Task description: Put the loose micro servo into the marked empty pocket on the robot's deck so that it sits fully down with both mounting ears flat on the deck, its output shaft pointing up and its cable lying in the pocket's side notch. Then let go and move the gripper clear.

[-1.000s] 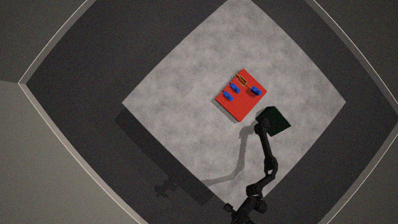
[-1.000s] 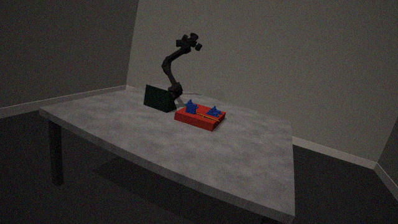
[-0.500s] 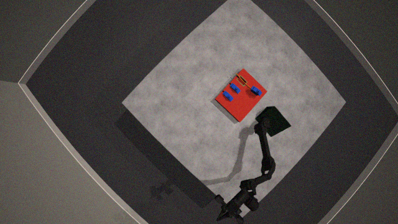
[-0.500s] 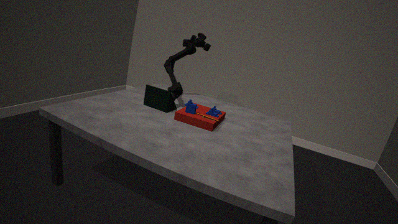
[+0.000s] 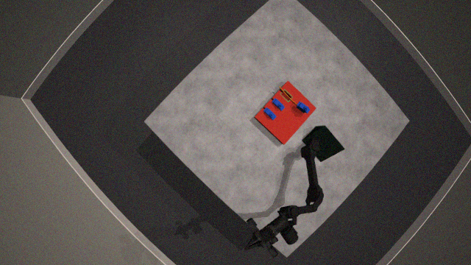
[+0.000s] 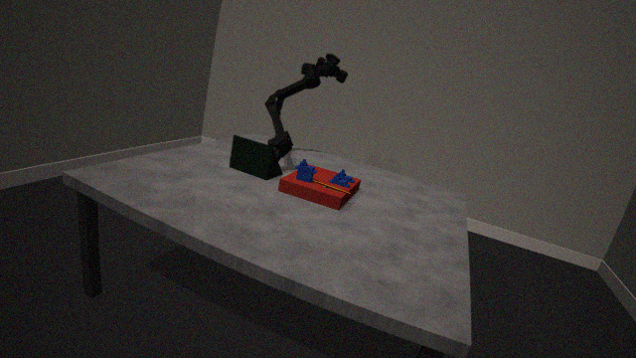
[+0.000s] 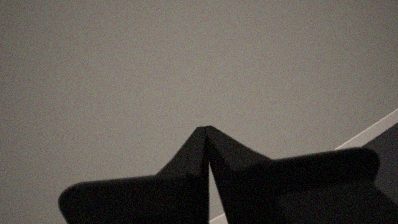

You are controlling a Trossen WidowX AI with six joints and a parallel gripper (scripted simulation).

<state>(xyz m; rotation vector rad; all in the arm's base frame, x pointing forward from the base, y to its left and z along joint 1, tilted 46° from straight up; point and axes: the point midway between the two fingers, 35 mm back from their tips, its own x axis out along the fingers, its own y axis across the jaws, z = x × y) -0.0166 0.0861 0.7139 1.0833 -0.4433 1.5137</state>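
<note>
Now: the red deck 26 cm ahead of my gripper tip, 59 cm to the right of it and 46 cm below it.
</note>
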